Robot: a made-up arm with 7 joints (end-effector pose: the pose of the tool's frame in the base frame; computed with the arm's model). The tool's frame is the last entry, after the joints.
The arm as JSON. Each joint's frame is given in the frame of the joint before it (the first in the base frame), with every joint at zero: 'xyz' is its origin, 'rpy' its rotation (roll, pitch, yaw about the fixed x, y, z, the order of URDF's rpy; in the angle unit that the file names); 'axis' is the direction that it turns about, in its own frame. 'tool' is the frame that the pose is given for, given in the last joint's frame.
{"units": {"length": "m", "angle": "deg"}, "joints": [
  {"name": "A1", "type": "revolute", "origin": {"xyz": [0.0, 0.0, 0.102], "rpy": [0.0, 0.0, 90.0]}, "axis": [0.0, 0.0, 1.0]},
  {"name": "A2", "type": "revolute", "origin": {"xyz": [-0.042, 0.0, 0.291], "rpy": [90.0, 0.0, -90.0]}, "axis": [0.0, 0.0, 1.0]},
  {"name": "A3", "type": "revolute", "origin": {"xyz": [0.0, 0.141, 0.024], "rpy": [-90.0, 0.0, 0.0]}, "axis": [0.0, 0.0, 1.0]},
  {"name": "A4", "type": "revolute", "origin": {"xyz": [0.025, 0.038, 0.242], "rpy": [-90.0, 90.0, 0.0]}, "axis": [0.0, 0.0, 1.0]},
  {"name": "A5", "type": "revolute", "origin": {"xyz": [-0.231, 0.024, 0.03], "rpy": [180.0, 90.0, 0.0]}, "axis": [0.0, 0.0, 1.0]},
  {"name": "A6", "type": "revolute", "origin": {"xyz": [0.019, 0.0, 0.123], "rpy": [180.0, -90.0, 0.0]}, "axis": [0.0, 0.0, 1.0]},
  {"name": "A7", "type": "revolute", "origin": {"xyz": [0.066, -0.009, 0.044], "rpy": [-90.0, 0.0, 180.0]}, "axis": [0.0, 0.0, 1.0]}
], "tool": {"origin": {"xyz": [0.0, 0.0, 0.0], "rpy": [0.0, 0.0, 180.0]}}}
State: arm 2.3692 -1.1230 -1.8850 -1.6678 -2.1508 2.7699 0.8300
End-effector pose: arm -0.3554 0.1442 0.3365 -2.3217 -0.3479 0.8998
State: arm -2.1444 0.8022 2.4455 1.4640 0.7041 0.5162 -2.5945
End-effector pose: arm 0.4734 0.3421 0.4479 -0.6690 -3.0342 -0.2066
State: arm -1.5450 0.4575 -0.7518 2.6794 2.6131 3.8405 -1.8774
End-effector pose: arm -0.0814 -0.1490 0.6066 0.0894 2.1530 1.7944
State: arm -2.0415 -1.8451 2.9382 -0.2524 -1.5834 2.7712 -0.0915
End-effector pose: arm -0.4403 -0.4423 0.1121 -0.7669 -1.3999 0.6430
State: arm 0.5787 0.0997 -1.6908 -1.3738 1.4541 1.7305 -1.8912
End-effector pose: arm -0.1484 0.1980 0.8760 -1.5174 0.2803 1.3397
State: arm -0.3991 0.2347 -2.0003 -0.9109 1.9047 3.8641 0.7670
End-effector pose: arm 0.0725 0.0359 1.0066 1.3570 -1.6439 -0.9105
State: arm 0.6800 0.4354 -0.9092 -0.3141 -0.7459 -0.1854 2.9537
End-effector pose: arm -0.3497 -0.2068 1.0486 1.0312 1.1854 -0.4066
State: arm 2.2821 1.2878 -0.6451 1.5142 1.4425 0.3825 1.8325
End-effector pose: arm 0.3887 0.0063 0.8631 -0.7630 -0.3726 2.3830
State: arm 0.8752 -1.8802 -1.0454 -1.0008 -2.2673 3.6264 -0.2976
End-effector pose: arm 0.1341 0.4896 0.3035 2.5147 -1.6665 0.3917
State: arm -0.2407 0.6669 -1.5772 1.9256 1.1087 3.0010 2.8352
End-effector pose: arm -0.2238 -0.3102 0.6104 1.8643 -0.9681 -1.3842
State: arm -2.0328 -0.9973 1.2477 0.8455 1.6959 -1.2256 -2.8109
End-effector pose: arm 0.0342 -0.5650 0.7473 -0.7999 1.6378 2.0188
